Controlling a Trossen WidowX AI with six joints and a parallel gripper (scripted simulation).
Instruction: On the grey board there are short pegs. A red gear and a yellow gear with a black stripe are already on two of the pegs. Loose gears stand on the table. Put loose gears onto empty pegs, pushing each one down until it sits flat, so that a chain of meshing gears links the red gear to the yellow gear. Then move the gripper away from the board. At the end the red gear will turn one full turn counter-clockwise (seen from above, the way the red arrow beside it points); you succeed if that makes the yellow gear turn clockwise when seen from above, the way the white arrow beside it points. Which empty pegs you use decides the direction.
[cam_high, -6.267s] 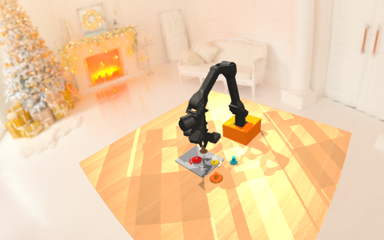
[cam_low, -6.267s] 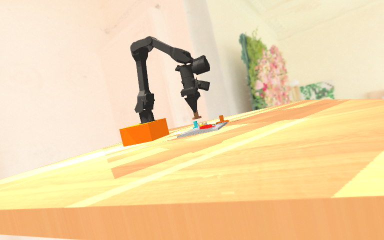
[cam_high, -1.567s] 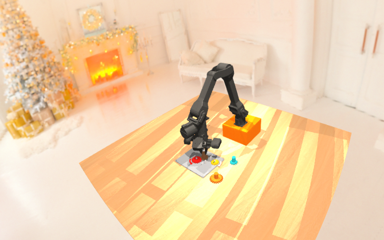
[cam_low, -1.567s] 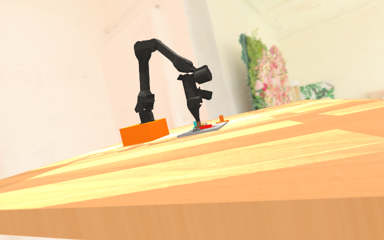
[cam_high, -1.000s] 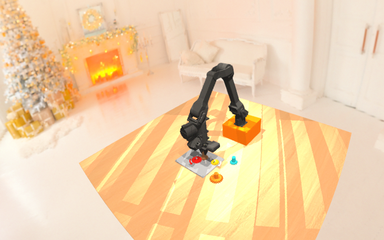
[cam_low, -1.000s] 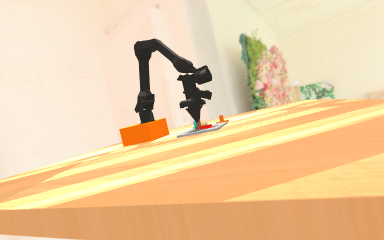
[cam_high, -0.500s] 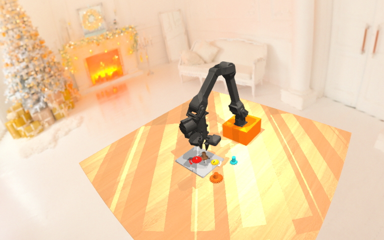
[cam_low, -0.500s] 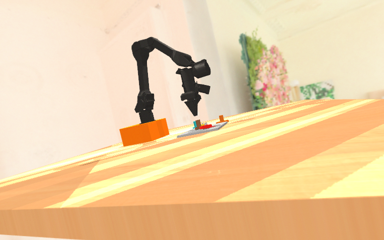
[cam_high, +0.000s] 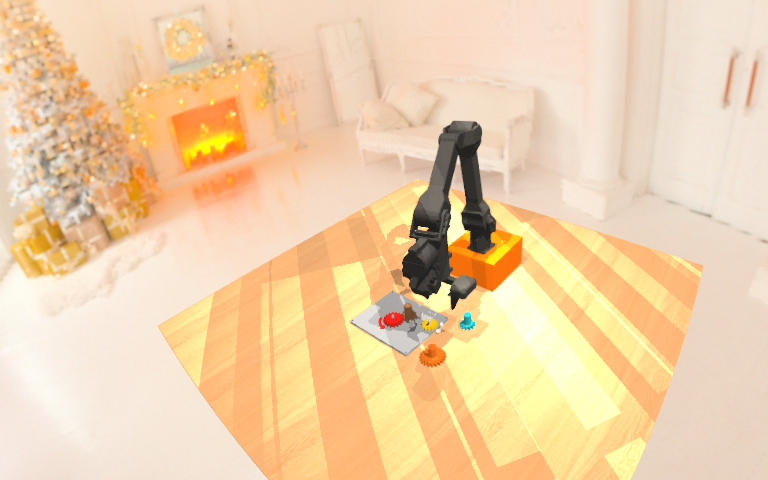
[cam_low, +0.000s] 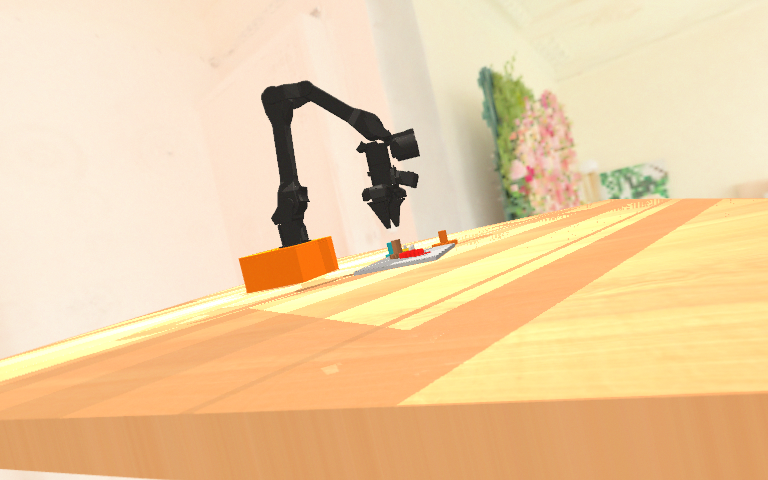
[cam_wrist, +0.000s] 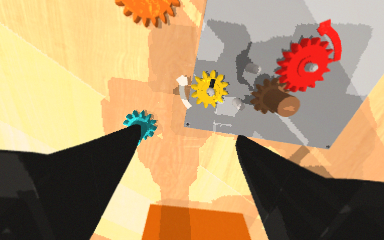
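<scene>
Now: the teal gear 4 cm behind my gripper tip, 6 cm to the left of it and 6 cm below it. From my gripper tip the other things lie so: large orange gear: 10 cm ahead, 6 cm to the left, 6 cm below; then yellow gear: 3 cm ahead, 2 cm to the right, 6 cm below; then small brown gear: 3 cm ahead, 9 cm to the right, 5 cm below.
</scene>
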